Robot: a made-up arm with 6 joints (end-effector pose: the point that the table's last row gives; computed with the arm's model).
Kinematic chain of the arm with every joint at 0, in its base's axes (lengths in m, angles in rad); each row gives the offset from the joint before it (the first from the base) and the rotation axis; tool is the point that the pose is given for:
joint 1: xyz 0 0 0.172 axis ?
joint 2: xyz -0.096 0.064 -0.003 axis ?
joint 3: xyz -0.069 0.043 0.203 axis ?
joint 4: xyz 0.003 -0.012 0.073 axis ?
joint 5: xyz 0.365 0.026 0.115 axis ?
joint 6: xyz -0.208 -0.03 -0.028 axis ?
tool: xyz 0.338 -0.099 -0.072
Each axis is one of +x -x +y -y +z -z.
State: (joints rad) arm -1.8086 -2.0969 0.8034 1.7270 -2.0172 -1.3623
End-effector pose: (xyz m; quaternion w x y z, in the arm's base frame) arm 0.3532 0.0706 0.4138 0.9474 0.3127 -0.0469 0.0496
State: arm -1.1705 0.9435 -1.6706 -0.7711 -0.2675 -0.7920
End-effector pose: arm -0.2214 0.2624 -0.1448 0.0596 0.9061 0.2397 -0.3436
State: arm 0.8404 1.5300 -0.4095 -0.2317 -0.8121 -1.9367
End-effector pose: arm 0.2716 0.3584 -0.2917 0.5855 0.0159 0.8065 0.0809
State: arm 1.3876 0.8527 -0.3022 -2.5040 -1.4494 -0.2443
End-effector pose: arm 0.4085 0.4477 0.4085 0.7575 -0.6303 0.0547 -0.1607
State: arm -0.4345 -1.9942 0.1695 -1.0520 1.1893 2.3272
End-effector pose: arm 0.3368 0.0240 -0.0963 0.5254 -0.4878 -0.2974 0.6305
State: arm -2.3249 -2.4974 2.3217 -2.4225 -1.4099 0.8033
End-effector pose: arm 0.3029 -0.3344 0.3731 0.2477 0.3568 -0.5869 0.6833
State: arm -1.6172 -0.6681 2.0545 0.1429 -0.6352 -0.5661
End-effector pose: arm 0.0802 0.2423 0.4137 0.2405 -0.7433 -0.5223 -0.3418
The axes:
joint 1: -z
joint 2: -x
joint 3: +x
joint 4: +y
joint 5: -y
joint 6: -z

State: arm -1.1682 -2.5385 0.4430 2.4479 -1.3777 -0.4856
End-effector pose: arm -0.0451 -0.4288 0.1184 0.7092 0.3402 0.0409 -0.6162
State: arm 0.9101 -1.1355 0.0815 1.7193 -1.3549 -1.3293
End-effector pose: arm 0.1010 0.1773 0.4939 0.0918 -0.7464 -0.3402 -0.5646
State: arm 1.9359 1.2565 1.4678 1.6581 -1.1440 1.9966
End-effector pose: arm -0.1012 -0.2827 0.0723 0.0312 -0.0119 0.9802 -0.1951
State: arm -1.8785 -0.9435 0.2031 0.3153 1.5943 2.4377
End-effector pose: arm -0.3212 0.0701 -0.0144 0.5586 0.1762 0.6401 -0.4972
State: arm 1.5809 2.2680 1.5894 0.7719 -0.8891 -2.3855
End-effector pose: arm 0.5997 -0.1210 0.0540 0.6815 0.7278 -0.0734 0.0229
